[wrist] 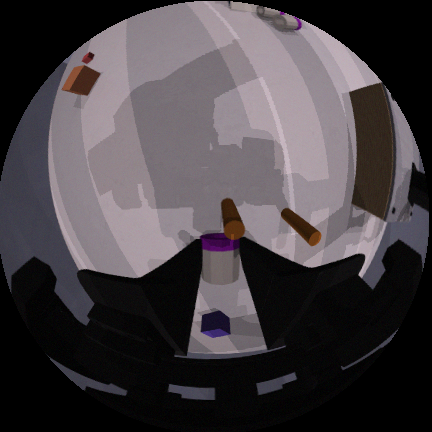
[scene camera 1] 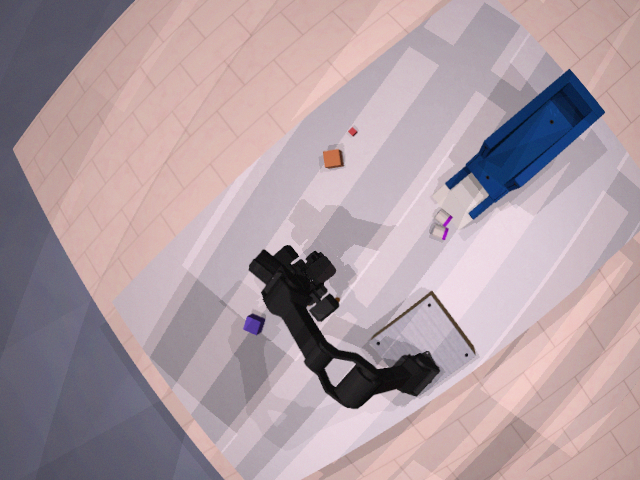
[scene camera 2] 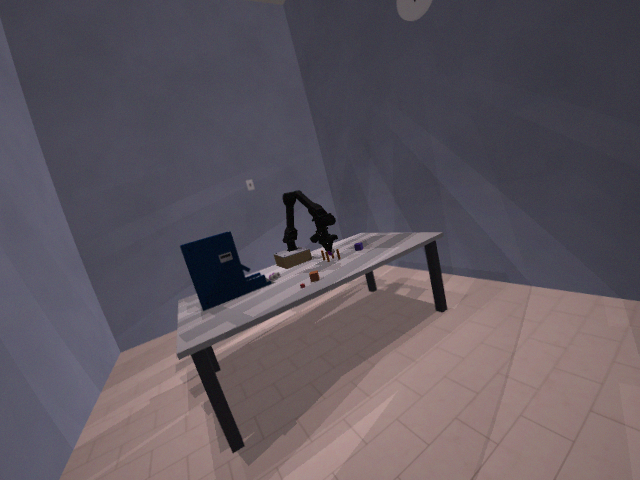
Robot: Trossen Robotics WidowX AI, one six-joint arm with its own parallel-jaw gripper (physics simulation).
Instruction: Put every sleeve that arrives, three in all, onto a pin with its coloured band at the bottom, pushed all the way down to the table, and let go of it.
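Wrist view: an orange cube (wrist: 80, 81) on the table, and the gripper (wrist: 220, 243). Scene camera 1: the gripper again (scene camera 1: 311, 279), together with a blue chute (scene camera 1: 519, 149).
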